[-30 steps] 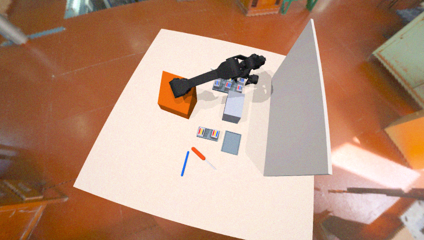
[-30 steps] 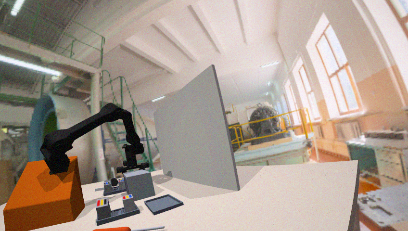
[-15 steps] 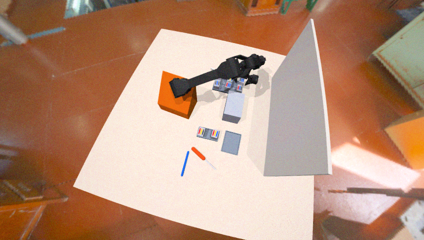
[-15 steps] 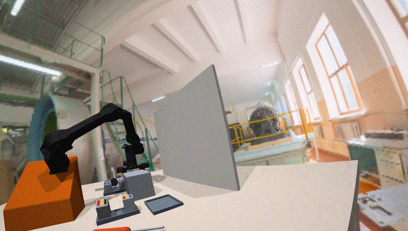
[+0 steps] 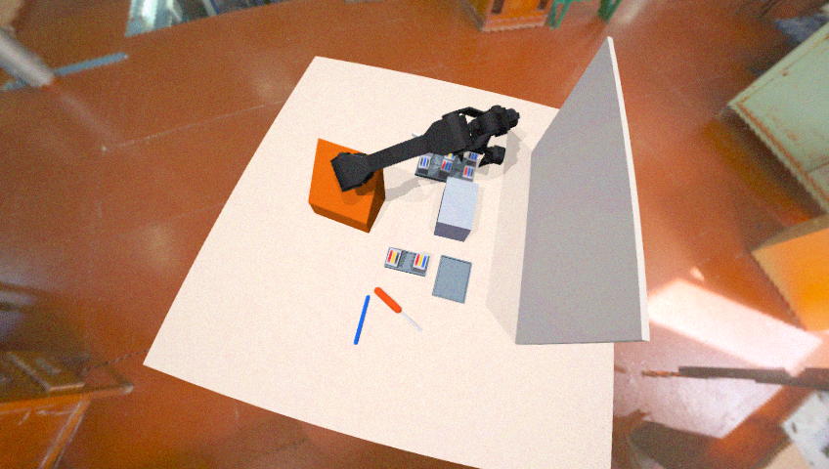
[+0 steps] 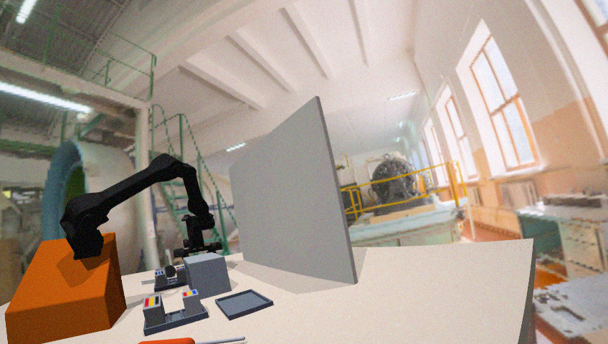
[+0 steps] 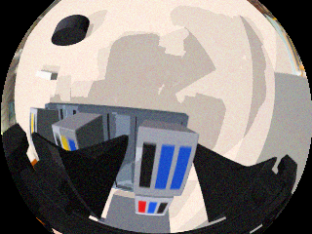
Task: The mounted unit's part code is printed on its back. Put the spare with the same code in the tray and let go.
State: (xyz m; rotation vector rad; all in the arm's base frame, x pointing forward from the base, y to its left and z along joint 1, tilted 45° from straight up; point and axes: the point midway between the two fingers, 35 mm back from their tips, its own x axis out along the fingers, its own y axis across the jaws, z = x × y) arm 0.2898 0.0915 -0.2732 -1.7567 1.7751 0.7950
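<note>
Now: gripper tip 5 cm short of the flat grey tray, 41 cm to the left of it and 1 cm above it. From my gripper tip the other things lie so: tall grey panel: 25 cm ahead, 19 cm to the right, 21 cm above; grey mounted unit: 20 cm to the right, 3 cm above; spare: 8 cm behind, 1 cm to the right, 2 cm above.
</note>
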